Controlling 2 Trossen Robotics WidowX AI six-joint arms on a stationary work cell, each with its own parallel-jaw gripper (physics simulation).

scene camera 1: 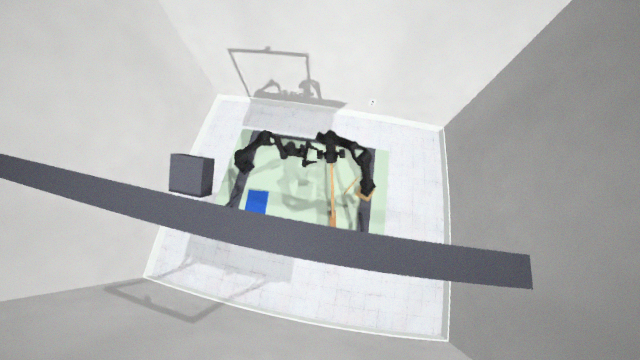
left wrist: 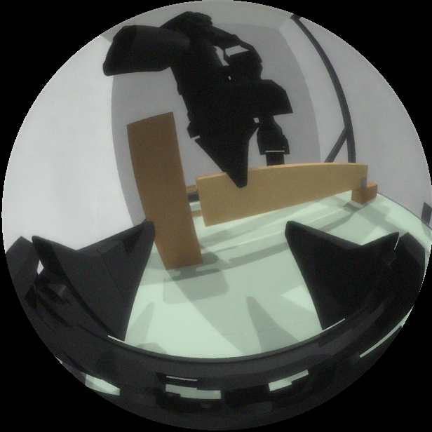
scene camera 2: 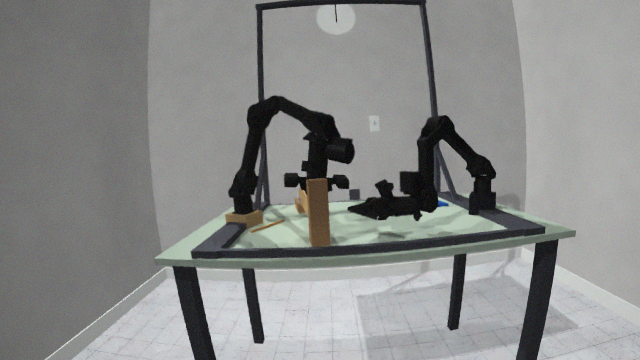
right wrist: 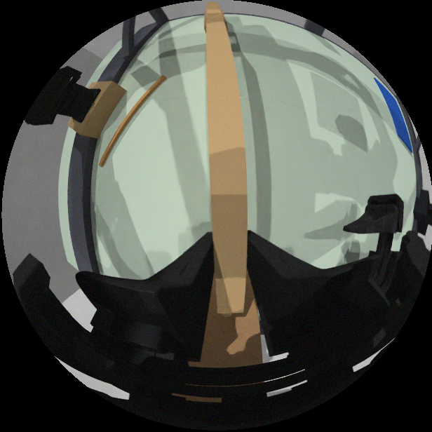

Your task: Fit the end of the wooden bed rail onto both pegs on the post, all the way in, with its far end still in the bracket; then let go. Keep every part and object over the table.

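Places are measured from the left arm's base along level axes (x right, y ahead, z up), in centimetres.
Pixels of known places: left gripper, between the fingertips: (scene camera 1: pixel 317 155) (scene camera 2: pixel 348 209); left arm's base, origin of its link: (scene camera 1: pixel 242 163) (scene camera 2: pixel 483 193); right arm's base, origin of its link: (scene camera 1: pixel 365 191) (scene camera 2: pixel 243 212).
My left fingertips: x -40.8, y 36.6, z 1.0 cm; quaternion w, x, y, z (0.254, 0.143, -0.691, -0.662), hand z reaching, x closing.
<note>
Ahead of a thing's pixels: the offset from my left fingertips to its top centre. "*": to the spot under its first point.
The upright wooden post @(* dx -11.6, dy +2.4, dz +1.3 cm) (scene camera 2: pixel 319 212) (left wrist: pixel 162 195) (right wrist: pixel 215 345) stands near the table's front edge in scene camera 2. In the left wrist view, a narrow gap separates it from the near end of the wooden bed rail @(dx +9.3, dy +21.6, dz +2.2 cm) (scene camera 1: pixel 332 187) (left wrist: pixel 280 192) (right wrist: pixel 226 120). Two pegs, an upper peg (left wrist: pixel 191 189) and a lower peg (left wrist: pixel 196 213), show in that gap; whether their tips enter the rail is hidden. The rail's far end is at the bracket @(* dx +26.7, dy +37.6, dz -4.0 cm) (scene camera 1: pixel 332 220) (left wrist: pixel 364 192). My right gripper (left wrist: pixel 238 184) (right wrist: pixel 228 237) is shut on the rail near the post. My left gripper (scene camera 2: pixel 349 209) (left wrist: pixel 221 228) is open and empty, facing the post and rail.
A thin wooden stick @(dx -2.0, dy +31.1, dz -7.4 cm) (scene camera 1: pixel 351 185) (scene camera 2: pixel 268 226) (right wrist: pixel 131 121) lies on the table beside the rail. A wooden block @(dx -3.7, dy +41.6, dz -3.4 cm) (scene camera 2: pixel 244 219) (right wrist: pixel 100 107) is around my right arm's base. A blue rectangle @(* dx +52.3, dy -9.9, dz -7.3 cm) (scene camera 1: pixel 257 201) (right wrist: pixel 395 117) lies on the other side. Dark frame bars (scene camera 2: pixel 370 249) border the table.
</note>
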